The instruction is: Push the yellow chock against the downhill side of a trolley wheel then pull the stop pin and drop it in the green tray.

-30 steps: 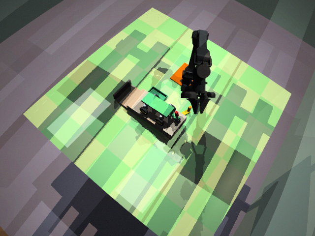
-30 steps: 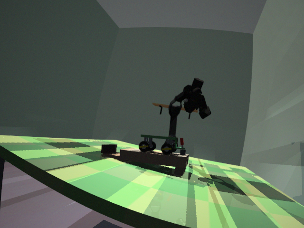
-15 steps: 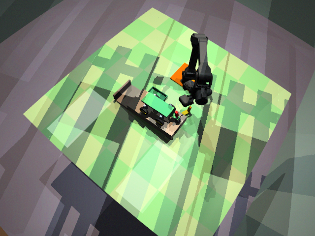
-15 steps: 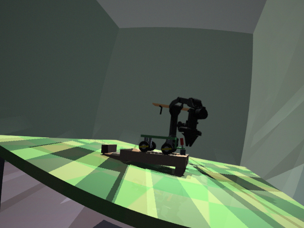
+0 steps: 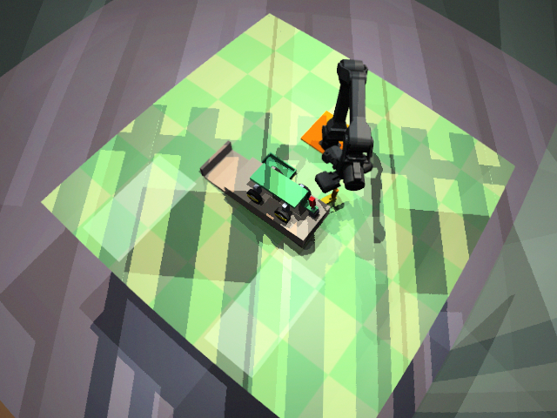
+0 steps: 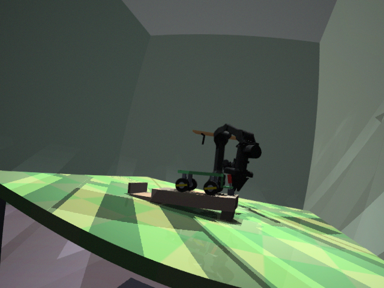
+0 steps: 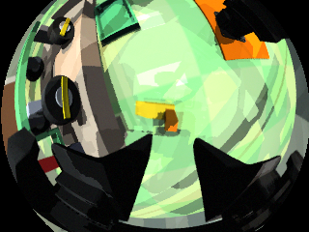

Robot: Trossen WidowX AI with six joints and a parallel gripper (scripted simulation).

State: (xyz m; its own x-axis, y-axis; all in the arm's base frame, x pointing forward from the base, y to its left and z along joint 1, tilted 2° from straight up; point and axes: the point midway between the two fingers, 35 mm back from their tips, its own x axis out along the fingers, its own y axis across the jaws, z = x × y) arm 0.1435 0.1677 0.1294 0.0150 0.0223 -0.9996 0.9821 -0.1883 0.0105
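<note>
My gripper tip is now 20 mm short of the yellow chock, 10 mm to the left of it and 80 mm above it. The rest, counted from my gripper tip: green-decked trolley (180 mm ahead, 100 mm to the right, 20 mm above); red-headed stop pin (130 mm ahead, 10 mm to the left, 40 mm above); ramp (180 mm ahead, 100 mm to the right, 50 mm below).
</note>
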